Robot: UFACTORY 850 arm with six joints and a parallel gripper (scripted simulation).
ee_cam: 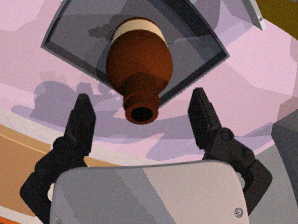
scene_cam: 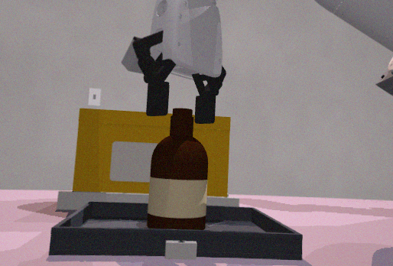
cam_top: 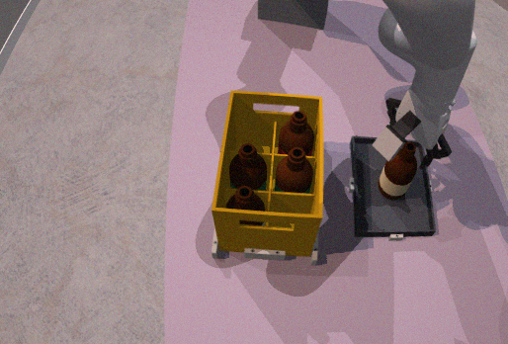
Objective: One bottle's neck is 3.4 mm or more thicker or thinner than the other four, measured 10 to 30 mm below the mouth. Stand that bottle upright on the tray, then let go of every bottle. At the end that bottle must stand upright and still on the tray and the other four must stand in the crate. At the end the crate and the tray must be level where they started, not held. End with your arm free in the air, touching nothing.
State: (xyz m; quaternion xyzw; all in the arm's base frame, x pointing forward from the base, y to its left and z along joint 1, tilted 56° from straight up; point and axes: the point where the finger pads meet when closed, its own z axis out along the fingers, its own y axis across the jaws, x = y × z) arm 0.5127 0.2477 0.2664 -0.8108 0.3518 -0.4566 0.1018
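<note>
The tray is 14 cm below my hand. Round my hand: yellow crate: 1 cm behind, 28 cm to the right, 7 cm below; then bottle: 9 cm behind, 22 cm to the right, 7 cm below.
</note>
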